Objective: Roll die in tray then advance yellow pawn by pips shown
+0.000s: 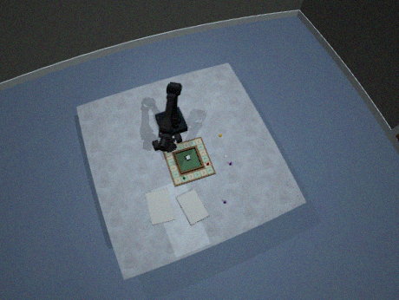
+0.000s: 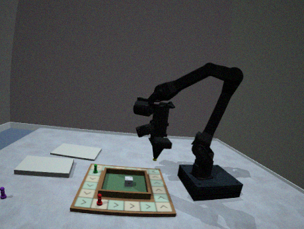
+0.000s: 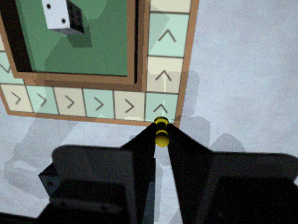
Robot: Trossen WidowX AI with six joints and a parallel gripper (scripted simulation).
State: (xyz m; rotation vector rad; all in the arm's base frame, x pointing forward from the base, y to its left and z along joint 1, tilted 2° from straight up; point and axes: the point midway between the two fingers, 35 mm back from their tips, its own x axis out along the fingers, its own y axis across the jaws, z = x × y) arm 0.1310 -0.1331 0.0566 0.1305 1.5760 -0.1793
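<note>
Now: the yellow pawn 10 mm above my gripper tip. From my gripper tip the other things lie so: green pawn 230 mm ahead, 10 mm to the right, 40 mm below; white die 120 mm ahead, 80 mm to the left, 50 mm below; green tray 130 mm ahead, 80 mm to the left, 70 mm below.
</note>
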